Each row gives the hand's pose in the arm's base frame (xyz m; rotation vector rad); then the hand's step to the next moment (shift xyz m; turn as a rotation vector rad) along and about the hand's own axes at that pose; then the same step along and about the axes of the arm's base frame.
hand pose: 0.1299 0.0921 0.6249 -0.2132 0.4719 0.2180
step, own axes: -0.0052 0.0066 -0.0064 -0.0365 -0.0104 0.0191
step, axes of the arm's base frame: -0.0089 0.0039 -0.0041 -0.0209 -0.0109 0.0353
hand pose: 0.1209 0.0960 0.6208 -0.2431 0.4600 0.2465
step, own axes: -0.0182 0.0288 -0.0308 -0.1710 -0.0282 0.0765
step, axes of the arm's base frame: -0.0366 0.0151 -0.0233 -0.1092 -0.0353 0.1507
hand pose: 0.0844 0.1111 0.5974 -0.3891 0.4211 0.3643
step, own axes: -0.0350 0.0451 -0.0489 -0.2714 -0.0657 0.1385
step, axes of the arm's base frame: -0.0642 0.0087 -0.0381 -0.1591 -0.0667 0.2596
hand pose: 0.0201 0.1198 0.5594 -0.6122 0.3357 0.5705
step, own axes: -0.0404 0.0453 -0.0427 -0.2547 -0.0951 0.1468
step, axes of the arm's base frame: -0.0645 -0.0122 -0.0347 -0.1273 -0.0746 0.2714
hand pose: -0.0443 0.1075 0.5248 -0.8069 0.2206 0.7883
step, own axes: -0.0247 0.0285 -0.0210 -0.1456 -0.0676 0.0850
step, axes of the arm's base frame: -0.0351 -0.0163 -0.0191 -0.0636 -0.0476 0.1634
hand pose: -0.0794 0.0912 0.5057 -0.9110 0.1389 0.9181
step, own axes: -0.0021 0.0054 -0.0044 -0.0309 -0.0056 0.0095
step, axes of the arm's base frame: -0.0041 -0.0030 -0.0051 -0.0177 -0.0139 0.0239
